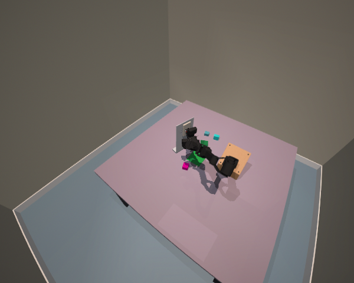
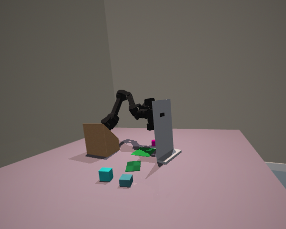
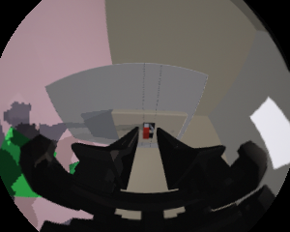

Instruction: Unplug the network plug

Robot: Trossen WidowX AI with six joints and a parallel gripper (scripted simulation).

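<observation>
My gripper tip is now 1 cm short of the network plug. Also, from my gripper tip: grey upright panel 9 cm below, 2 cm ahead, 1 cm to the right; bright green square 23 cm below, 12 cm behind, 3 cm to the left.
</observation>
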